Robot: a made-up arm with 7 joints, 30 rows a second.
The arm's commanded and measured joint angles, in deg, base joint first. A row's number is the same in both.
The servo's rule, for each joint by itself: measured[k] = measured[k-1] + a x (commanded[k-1-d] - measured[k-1]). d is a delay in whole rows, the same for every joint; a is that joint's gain. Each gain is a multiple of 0.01, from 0.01 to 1. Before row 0 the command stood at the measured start. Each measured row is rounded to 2 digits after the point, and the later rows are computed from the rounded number. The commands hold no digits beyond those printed.
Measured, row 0:
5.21, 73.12, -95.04, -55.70, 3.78, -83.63, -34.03
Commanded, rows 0 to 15:
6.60, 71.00, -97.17, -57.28, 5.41, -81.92, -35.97
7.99, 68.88, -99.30, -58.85, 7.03, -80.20, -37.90
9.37, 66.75, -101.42, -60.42, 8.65, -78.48, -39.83
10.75, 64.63, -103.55, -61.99, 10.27, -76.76, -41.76
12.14, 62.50, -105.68, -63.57, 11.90, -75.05, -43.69
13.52, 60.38, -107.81, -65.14, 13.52, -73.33, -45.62
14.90, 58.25, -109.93, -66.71, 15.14, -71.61, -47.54
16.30, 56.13, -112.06, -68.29, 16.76, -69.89, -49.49
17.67, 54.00, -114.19, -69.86, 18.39, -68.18, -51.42
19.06, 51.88, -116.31, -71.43, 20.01, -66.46, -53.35
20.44, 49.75, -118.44, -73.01, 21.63, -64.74, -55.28
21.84, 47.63, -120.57, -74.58, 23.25, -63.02, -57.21
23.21, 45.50, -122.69, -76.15, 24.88, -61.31, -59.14
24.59, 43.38, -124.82, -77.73, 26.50, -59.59, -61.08
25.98, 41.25, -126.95, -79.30, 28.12, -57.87, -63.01
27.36, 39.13, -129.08, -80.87, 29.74, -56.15, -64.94
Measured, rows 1 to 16:
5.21, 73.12, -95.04, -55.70, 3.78, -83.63, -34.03
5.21, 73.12, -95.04, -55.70, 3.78, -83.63, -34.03
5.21, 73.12, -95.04, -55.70, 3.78, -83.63, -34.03
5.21, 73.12, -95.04, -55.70, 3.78, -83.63, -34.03
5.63, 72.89, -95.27, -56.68, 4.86, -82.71, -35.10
6.34, 72.45, -95.71, -58.03, 6.29, -81.35, -36.64
7.25, 71.82, -96.34, -59.51, 7.85, -79.80, -38.39
8.30, 71.03, -97.13, -61.05, 9.45, -78.16, -40.24
9.45, 70.09, -98.07, -62.61, 11.07, -76.48, -42.14
10.67, 69.02, -99.14, -64.18, 12.69, -74.78, -44.05
11.94, 67.84, -100.33, -65.75, 14.31, -73.07, -45.97
13.25, 66.55, -101.62, -67.32, 15.93, -71.35, -47.91
14.58, 65.17, -103.00, -68.89, 17.55, -69.64, -49.84
15.92, 63.71, -104.46, -70.46, 19.17, -67.92, -51.77
17.28, 62.17, -106.00, -72.04, 20.79, -66.20, -53.70
18.65, 60.57, -107.60, -73.61, 22.41, -64.48, -55.63
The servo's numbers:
d 4
a 0.30 0.11 0.11 0.62 0.66 0.54 0.55

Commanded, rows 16 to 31:
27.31, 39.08, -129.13, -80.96, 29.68, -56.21, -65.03
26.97, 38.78, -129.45, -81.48, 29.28, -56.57, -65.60
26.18, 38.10, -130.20, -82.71, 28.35, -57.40, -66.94
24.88, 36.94, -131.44, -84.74, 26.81, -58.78, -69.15
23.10, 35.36, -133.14, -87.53, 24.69, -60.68, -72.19
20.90, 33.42, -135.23, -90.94, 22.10, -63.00, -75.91
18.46, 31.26, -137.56, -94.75, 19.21, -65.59, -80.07
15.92, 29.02, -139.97, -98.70, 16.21, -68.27, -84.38
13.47, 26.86, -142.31, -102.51, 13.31, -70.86, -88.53
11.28, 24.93, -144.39, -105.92, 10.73, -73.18, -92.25
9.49, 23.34, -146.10, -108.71, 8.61, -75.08, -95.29
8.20, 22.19, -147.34, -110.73, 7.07, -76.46, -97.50
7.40, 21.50, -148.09, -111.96, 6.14, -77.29, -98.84
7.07, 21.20, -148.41, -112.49, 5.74, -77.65, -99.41
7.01, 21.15, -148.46, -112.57, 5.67, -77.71, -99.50
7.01, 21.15, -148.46, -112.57, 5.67, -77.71, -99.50
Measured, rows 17 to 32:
20.02, 58.91, -109.26, -75.18, 24.04, -62.77, -57.56
21.39, 57.20, -110.97, -76.76, 25.66, -61.05, -59.50
22.77, 55.45, -112.73, -78.33, 27.28, -59.33, -61.43
24.15, 53.65, -114.53, -79.90, 28.90, -57.61, -63.36
25.10, 52.05, -116.14, -80.56, 29.41, -56.85, -64.28
25.66, 50.59, -117.60, -81.13, 29.32, -56.70, -65.01
25.82, 49.22, -118.99, -82.11, 28.68, -57.08, -66.07
25.54, 47.87, -120.36, -83.74, 27.45, -58.00, -67.76
24.81, 46.49, -121.77, -86.09, 25.63, -59.45, -70.20
23.64, 45.05, -123.25, -89.10, 23.30, -61.37, -73.34
22.09, 43.53, -124.82, -92.60, 20.60, -63.65, -77.04
20.24, 41.93, -126.49, -96.38, 17.70, -66.14, -81.08
18.21, 40.27, -128.23, -100.18, 14.80, -68.69, -85.18
16.13, 38.58, -130.01, -103.74, 12.11, -71.11, -89.07
14.14, 36.90, -131.78, -106.82, 9.80, -73.25, -92.49
12.36, 35.28, -133.49, -109.24, 8.00, -74.98, -95.25

